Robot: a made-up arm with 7 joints.
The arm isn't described. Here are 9 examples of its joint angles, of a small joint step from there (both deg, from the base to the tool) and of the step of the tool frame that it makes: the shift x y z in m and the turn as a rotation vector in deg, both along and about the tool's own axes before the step.
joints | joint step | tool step
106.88 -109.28 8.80 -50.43 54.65 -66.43 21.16 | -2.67 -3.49 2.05 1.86 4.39 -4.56 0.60 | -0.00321 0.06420 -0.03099 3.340 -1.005 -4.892
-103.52 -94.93 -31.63 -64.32 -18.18 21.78 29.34 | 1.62 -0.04 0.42 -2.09 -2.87 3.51 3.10 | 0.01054 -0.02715 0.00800 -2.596 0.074 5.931
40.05 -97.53 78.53 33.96 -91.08 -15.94 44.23 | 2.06 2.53 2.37 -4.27 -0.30 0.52 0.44 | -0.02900 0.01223 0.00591 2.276 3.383 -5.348
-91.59 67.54 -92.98 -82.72 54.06 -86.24 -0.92 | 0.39 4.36 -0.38 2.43 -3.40 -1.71 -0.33 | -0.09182 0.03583 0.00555 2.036 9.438 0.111
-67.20 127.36 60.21 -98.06 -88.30 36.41 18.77 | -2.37 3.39 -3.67 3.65 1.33 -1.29 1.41 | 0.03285 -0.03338 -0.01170 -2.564 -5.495 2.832
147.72 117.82 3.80 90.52 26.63 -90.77 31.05 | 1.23 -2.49 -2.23 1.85 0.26 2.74 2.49 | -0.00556 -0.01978 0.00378 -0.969 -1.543 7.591
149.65 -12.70 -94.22 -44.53 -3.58 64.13 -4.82 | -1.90 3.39 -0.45 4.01 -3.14 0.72 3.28 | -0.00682 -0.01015 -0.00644 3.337 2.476 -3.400
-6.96 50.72 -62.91 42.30 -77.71 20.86 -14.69 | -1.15 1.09 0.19 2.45 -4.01 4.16 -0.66 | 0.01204 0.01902 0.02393 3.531 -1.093 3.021
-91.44 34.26 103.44 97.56 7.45 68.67 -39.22 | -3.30 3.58 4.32 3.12 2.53 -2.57 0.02 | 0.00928 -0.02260 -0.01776 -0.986 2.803 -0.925
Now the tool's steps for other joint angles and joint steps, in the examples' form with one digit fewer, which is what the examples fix.
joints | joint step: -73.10 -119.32 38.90 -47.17 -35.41 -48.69 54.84 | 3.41 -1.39 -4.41 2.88 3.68 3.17 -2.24
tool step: 0.0747 -0.0900 0.0132 -9.48 -8.92 3.80
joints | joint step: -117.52 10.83 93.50 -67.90 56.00 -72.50 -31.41 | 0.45 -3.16 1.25 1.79 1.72 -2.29 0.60
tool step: -0.0536 -0.0020 0.0073 -0.51 4.37 -1.45
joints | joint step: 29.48 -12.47 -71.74 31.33 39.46 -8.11 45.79 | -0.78 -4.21 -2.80 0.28 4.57 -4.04 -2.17
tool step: -0.0191 -0.0286 -0.0050 4.39 -0.69 -0.41
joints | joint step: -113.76 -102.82 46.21 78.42 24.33 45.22 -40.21 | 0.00 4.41 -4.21 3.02 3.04 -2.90 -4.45
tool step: 0.0154 0.0291 -0.0025 -5.51 3.34 -10.81
